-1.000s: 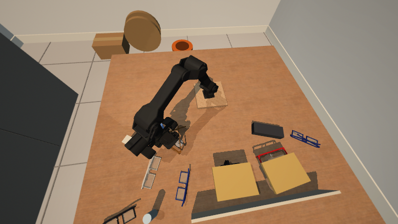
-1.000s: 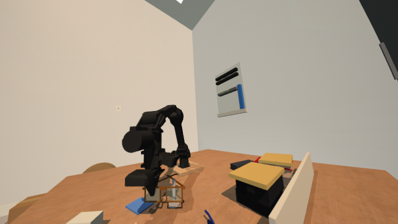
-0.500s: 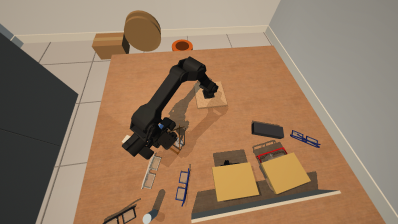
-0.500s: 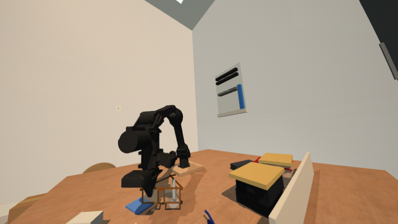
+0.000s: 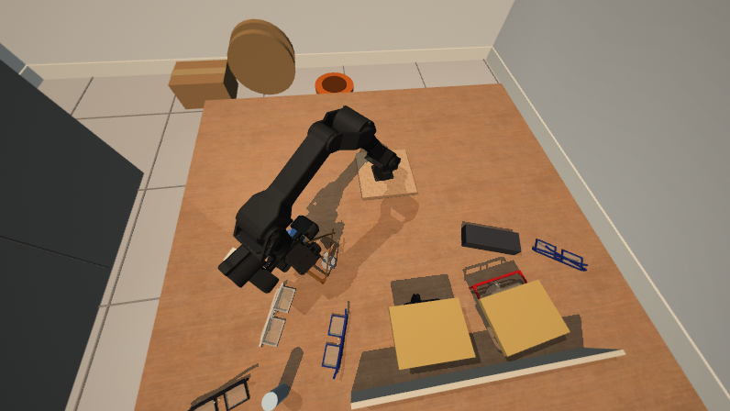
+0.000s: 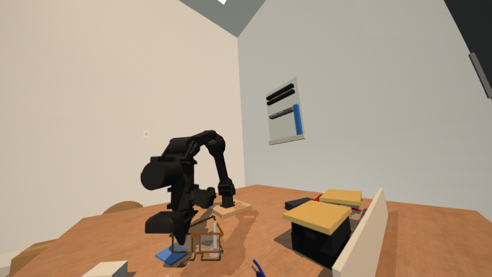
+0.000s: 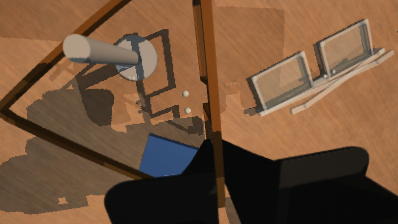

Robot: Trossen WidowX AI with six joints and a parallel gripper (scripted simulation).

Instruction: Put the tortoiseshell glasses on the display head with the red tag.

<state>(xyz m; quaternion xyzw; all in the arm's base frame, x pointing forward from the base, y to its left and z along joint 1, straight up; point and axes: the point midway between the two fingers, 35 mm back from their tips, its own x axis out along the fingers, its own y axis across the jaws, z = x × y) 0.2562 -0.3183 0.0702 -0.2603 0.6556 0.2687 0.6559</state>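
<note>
My gripper tip is 90 mm to the right of the peg stand, 30 mm above it and 10 mm short of it. Also, from my gripper tip: blue pad 80 mm behind, 50 mm below; then display head 290 mm to the left, 210 mm ahead; then block 140 mm to the right, 40 mm behind, 30 mm below.
</note>
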